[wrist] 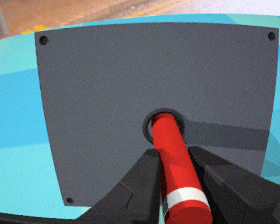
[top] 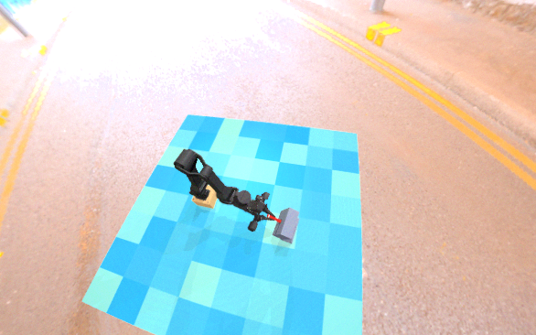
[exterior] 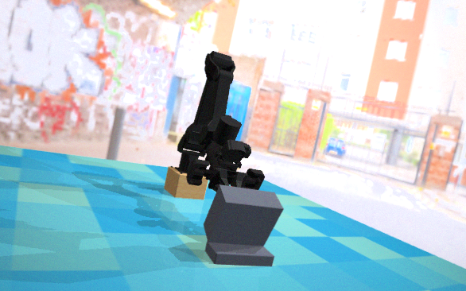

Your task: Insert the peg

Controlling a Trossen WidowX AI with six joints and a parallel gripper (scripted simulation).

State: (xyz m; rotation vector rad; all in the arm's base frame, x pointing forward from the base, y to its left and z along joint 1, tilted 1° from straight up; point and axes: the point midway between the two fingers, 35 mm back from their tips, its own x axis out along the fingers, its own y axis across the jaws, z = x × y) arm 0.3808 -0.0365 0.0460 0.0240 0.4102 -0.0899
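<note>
Now: gripper tip 5 cm short of the sloped panel and 2 cm above it. From my gripper tip the other things lie so: red peg (2 cm behind, 1 cm above).
</note>
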